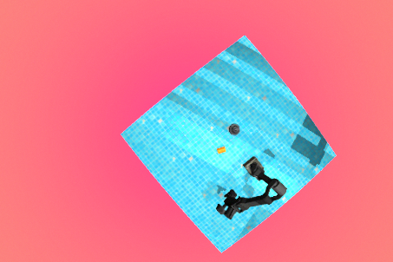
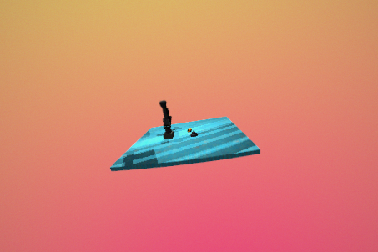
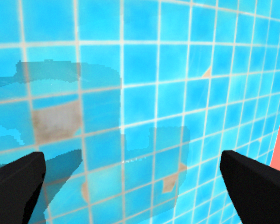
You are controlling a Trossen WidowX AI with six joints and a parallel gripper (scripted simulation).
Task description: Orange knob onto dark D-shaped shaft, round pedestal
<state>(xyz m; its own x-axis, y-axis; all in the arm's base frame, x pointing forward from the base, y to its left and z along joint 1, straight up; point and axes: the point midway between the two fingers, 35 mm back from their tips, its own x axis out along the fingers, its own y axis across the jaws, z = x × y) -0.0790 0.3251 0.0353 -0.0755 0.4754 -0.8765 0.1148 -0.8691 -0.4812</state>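
My gripper tip is now 32 cm short of the orange knob, 20 cm to the left of it and 5 cm above it. From my gripper tip the other things lie so: round pedestal 40 cm ahead, 37 cm to the right, 4 cm below.
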